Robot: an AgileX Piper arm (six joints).
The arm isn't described. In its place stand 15 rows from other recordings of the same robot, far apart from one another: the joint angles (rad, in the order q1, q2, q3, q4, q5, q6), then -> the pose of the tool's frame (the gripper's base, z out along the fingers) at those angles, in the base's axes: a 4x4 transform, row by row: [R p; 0 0 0 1], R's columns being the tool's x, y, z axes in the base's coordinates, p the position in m.
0.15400 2.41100 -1.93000 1.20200 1.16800 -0.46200 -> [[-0.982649 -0.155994 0.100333 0.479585], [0.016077 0.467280 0.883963 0.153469], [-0.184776 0.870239 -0.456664 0.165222], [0 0 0 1]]
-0.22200 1.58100 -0.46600 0.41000 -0.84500 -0.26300 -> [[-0.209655 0.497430 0.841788 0.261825], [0.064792 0.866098 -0.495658 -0.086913], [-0.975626 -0.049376 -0.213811 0.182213], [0 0 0 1]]
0.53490 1.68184 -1.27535 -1.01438 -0.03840 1.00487 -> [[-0.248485 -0.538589 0.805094 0.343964], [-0.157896 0.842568 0.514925 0.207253], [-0.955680 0.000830 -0.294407 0.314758], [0 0 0 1]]
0.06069 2.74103 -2.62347 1.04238 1.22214 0.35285 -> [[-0.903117 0.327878 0.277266 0.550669], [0.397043 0.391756 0.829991 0.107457], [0.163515 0.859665 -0.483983 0.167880], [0 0 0 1]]
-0.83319 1.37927 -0.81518 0.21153 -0.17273 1.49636 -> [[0.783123 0.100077 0.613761 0.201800], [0.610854 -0.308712 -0.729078 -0.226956], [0.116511 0.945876 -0.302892 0.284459], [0 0 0 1]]
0.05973 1.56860 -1.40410 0.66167 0.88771 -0.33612 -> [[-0.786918 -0.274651 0.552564 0.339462], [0.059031 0.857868 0.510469 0.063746], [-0.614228 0.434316 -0.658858 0.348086], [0 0 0 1]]
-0.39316 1.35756 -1.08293 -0.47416 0.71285 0.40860 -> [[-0.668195 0.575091 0.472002 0.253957], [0.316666 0.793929 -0.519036 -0.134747], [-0.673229 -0.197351 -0.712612 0.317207], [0 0 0 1]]
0.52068 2.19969 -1.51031 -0.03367 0.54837 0.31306 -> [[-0.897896 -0.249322 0.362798 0.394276], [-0.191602 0.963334 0.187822 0.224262], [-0.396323 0.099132 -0.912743 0.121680], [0 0 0 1]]
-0.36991 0.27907 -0.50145 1.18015 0.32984 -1.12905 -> [[0.168987 0.064972 0.983474 0.062731], [-0.033599 0.997625 -0.060134 0.004906], [-0.985045 -0.022882 0.170769 0.350786], [0 0 0 1]]
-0.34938 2.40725 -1.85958 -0.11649 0.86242 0.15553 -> [[-0.878469 0.432770 0.202488 0.459936], [0.404288 0.899124 -0.167712 -0.176115], [-0.254643 -0.065466 -0.964817 0.104045], [0 0 0 1]]
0.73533 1.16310 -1.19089 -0.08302 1.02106 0.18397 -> [[-0.666440 -0.548812 0.504642 0.172034], [-0.414449 0.835351 0.361138 0.146940], [-0.619750 0.031528 -0.784166 0.376817], [0 0 0 1]]
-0.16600 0.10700 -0.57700 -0.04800 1.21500 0.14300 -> [[-0.572669 0.274487 0.772468 -0.004135], [0.223505 0.958860 -0.175024 -0.003457], [-0.788731 0.072420 -0.610458 0.287262], [0 0 0 1]]
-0.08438 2.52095 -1.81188 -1.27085 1.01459 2.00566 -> [[-0.134537 0.967622 0.213561 0.486574], [0.493559 0.252320 -0.832307 -0.115251], [-0.859244 -0.006571 -0.511525 0.081063], [0 0 0 1]]
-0.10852 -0.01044 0.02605 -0.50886 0.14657 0.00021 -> [[-0.135551 0.129257 0.982303 0.055336], [-0.469858 0.864488 -0.178592 -0.012542], [-0.872273 -0.485751 -0.056450 0.193394], [0 0 0 1]]
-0.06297 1.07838 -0.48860 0.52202 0.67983 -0.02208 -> [[-0.855781 0.275428 0.437926 0.170446], [0.423236 0.859535 0.286480 0.017835], [-0.297508 0.430510 -0.852145 0.211045], [0 0 0 1]]
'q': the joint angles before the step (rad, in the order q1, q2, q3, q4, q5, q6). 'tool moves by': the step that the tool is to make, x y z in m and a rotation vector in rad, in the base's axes. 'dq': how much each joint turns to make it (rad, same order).
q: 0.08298, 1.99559, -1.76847, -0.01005, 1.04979, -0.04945
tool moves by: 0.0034, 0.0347, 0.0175, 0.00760, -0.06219, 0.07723
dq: 0.07727, 0.00824, -0.07370, 0.00001, 0.00283, -0.00002
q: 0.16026, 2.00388, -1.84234, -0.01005, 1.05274, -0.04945
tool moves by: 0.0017, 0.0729, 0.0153, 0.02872, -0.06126, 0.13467
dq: 0.15489, 0.06271, -0.15283, 0.00323, 0.02403, 0.02235
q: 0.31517, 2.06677, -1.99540, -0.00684, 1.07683, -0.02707
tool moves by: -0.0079, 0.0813, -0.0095, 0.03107, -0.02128, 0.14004
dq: 0.16324, 0.10211, -0.13181, 0.00685, -0.00184, 0.02705
